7 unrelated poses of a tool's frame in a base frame.
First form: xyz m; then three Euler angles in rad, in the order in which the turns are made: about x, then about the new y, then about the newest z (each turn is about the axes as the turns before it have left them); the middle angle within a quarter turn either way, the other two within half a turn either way.
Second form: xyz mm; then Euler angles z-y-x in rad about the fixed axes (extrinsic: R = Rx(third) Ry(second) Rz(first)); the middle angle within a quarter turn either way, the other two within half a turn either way. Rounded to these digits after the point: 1 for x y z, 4 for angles.
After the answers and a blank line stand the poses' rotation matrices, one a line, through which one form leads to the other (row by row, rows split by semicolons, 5 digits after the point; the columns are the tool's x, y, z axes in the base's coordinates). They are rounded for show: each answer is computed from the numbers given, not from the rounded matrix.
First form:
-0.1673, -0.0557, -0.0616, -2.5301, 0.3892, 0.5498
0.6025, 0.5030, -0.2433, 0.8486, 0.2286, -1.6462
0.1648, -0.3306, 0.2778, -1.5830, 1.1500, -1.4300
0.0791, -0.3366, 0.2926, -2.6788, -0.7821, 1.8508
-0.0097, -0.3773, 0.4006, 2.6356, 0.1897, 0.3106
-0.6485, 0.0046, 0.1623, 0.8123, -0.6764, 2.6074
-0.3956, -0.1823, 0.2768, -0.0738, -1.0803, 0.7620
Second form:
-167.3, -55.7, -61.6, 0.5498, 0.3892, -2.5301
602.5, 503.0, -243.3, -1.6462, 0.2286, 0.8486
164.8, -330.6, 277.8, -1.4300, 1.1500, -1.5830
79.1, -336.6, 292.6, 1.8508, -0.7821, -2.6788
-9.7, -377.3, 400.6, 0.3106, 0.1897, 2.6356
-648.5, 4.6, 162.3, 2.6074, -0.6764, 0.8123
-395.6, -182.3, 276.8, 0.7620, -1.0803, -0.0738

0.78886 -0.48344 0.37945; -0.61357 -0.58430 0.53116; -0.03507 -0.65183 -0.75756
-0.07337 0.97122 0.22661; -0.67197 0.11976 -0.73083; -0.73694 -0.20590 0.64384
0.05732 0.40445 0.91276; -0.11600 -0.90538 0.40846; 0.99159 -0.12929 -0.00498
-0.19606 -0.68181 -0.70477; -0.94692 -0.05510 0.31673; -0.25478 0.72946 -0.63481
0.93507 -0.30015 0.18856; -0.18031 -0.86077 -0.47598; 0.30518 0.41107 -0.85900
-0.67119 -0.39705 -0.62599; 0.74129 -0.36065 -0.56606; -0.00101 -0.84397 0.53639
0.34079 -0.32521 -0.88210; 0.73554 0.67659 0.03473; 0.58552 -0.66066 0.46978

